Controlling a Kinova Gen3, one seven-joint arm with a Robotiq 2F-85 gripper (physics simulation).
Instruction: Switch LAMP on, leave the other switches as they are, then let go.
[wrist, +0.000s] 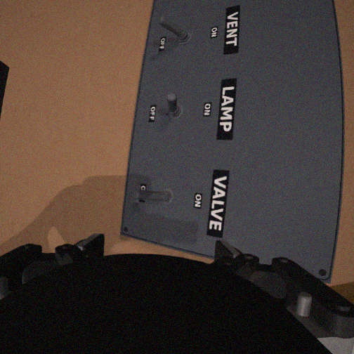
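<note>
The LAMP switch (172, 103) is a short grey lever on the blue-grey panel (285, 150), between its OFF and ON labels. It shows almost end-on and leans clearly less toward OFF than the neighbouring levers; from this angle I cannot tell for certain whether it is fully at ON. The VENT switch (174, 29) above it and the VALVE switch (157, 195) below it both lean toward OFF. My gripper (159, 250) is open and empty, its fingertips wide apart at the bottom of the view, below the VALVE switch and apart from the LAMP lever.
A tan table top (65, 115) lies to the left of the panel. The gripper's shadow falls across the table and the panel's lower left, around the VALVE lever. A dark object (2, 87) shows in part at the left edge. The panel's near edge runs just beyond the fingertips.
</note>
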